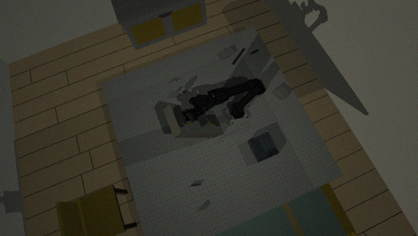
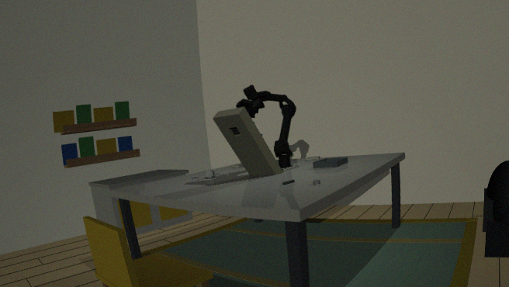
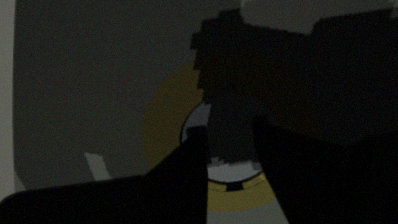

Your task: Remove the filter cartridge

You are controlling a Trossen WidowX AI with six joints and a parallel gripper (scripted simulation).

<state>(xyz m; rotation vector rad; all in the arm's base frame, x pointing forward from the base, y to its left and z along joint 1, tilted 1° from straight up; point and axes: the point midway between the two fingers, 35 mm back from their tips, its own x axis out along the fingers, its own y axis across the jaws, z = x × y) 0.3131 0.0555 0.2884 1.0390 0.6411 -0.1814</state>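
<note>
Right now my gripper tip is 10 mm short of the round grey filter cartridge and 10 mm above it. From my gripper tip the other things lie so: dark square tray (450 mm behind, 270 mm below, 210 mm to the left).
</note>
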